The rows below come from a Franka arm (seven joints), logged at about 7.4 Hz.
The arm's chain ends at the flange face. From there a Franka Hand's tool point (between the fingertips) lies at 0.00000 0.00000 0.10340 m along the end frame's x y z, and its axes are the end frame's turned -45 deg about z.
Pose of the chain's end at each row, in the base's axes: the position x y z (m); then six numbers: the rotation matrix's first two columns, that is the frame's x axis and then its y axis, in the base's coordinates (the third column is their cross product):
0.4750 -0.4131 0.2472 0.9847 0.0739 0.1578 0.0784 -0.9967 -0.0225
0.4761 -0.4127 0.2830 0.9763 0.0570 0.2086 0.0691 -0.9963 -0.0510
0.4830 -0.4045 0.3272 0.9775 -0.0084 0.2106 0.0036 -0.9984 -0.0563
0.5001 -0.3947 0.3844 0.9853 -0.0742 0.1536 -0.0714 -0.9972 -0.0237
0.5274 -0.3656 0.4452 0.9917 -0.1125 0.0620 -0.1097 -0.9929 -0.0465
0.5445 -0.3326 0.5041 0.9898 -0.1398 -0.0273 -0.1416 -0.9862 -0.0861
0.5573 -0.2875 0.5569 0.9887 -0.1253 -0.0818 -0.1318 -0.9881 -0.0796
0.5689 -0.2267 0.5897 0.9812 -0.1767 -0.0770 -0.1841 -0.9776 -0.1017
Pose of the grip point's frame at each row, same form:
0.4911 -0.4095 0.1451 0.6409 0.7570 0.1275 0.7517 -0.6525 0.0957
0.4973 -0.4061 0.1820 0.6415 0.7448 0.1836 0.7392 -0.6642 0.1114
0.5048 -0.3987 0.2263 0.6887 0.7000 0.1887 0.6937 -0.7119 0.1091
0.5161 -0.3934 0.2823 0.7472 0.6527 0.1254 0.6462 -0.7576 0.0919
0.5343 -0.3615 0.3421 0.7788 0.6225 0.0767 0.6237 -0.7816 0.0110
0.5430 -0.3234 0.4011 0.8000 0.5985 0.0416 0.5998 -0.7962 -0.0802
0.5500 -0.2782 0.4542 0.7923 0.6101 -0.0016 0.6059 -0.7873 -0.1141
0.5630 -0.2149 0.4872 0.8240 0.5663 0.0175 0.5636 -0.8162 -0.1264

